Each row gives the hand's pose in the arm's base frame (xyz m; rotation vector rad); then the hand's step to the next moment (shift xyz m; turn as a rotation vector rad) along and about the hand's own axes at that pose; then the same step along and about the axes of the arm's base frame.
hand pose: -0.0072 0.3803 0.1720 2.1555 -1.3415 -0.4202
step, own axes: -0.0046 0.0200 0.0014 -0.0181 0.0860 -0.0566
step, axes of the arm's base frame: -0.0172 -0.0031 0.0109 -0.0396 0.0034 0.0967
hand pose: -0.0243 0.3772 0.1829 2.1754 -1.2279 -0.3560
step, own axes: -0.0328 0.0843 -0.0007 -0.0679 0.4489 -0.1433
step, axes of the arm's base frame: -0.0745 -0.0045 0.0512 -0.2693 -0.0618 0.3877
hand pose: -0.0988 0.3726 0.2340 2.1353 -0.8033 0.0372
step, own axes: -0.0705 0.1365 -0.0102 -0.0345 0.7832 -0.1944
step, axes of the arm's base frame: -0.1296 -0.0163 0.0816 -0.4166 -0.1926 0.6647
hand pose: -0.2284 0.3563 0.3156 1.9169 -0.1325 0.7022
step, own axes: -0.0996 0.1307 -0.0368 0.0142 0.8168 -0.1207
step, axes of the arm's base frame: -0.1485 -0.0487 0.0628 -0.3595 -0.2610 0.6961
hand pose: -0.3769 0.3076 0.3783 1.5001 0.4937 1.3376
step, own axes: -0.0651 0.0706 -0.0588 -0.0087 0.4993 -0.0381
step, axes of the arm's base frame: -0.0945 -0.0574 0.0214 -0.1927 -0.1884 0.4221
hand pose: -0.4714 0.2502 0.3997 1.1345 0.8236 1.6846
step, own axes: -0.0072 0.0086 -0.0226 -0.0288 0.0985 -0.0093
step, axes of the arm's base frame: -0.0227 -0.0106 -0.0028 -0.0354 -0.0625 0.0739
